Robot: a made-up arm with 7 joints.
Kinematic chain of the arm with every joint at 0, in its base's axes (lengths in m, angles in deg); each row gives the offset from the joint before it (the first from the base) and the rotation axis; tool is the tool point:
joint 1: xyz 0 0 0.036 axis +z
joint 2: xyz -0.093 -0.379 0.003 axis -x
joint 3: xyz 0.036 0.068 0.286 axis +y
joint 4: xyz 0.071 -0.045 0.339 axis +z
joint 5: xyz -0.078 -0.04 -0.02 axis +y
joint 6: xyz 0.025 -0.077 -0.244 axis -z
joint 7: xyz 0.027 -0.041 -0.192 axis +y
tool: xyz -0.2 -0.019 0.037
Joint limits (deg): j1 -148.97..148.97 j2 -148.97..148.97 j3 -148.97..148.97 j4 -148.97..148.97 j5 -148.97..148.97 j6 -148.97..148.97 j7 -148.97..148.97
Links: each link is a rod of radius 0.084 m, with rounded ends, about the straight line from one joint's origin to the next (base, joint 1, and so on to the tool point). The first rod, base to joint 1, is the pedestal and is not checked.
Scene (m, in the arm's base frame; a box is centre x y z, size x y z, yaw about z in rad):
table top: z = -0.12
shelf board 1: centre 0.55 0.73 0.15 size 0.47 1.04 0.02 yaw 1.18
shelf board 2: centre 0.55 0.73 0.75 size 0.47 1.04 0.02 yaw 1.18
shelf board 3: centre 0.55 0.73 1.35 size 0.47 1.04 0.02 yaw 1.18
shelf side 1: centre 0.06 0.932 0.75 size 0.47 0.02 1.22 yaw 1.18
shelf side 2: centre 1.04 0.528 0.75 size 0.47 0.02 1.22 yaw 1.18
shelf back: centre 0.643 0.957 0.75 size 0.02 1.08 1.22 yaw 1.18
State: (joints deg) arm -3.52 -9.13 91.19 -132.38 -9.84 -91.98 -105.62
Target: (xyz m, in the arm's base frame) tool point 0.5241 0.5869 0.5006
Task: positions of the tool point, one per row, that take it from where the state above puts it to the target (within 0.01 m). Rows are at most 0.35 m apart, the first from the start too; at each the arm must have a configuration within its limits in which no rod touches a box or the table.
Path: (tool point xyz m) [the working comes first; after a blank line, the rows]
Joints at the target: 95.24 -2.66 120.91 -148.97 -90.89 -87.19 -96.90
Straight joint move there: clear.

1: -0.1842 -0.5769 0.4766
2: 0.0803 -0.6205 0.5603
3: 0.3557 -0.5321 0.6214
4: 0.5774 -0.3196 0.6508
5: 0.6925 -0.0216 0.6419
6: 0.6732 0.3023 0.5916
7: 0.5242 0.5868 0.5007

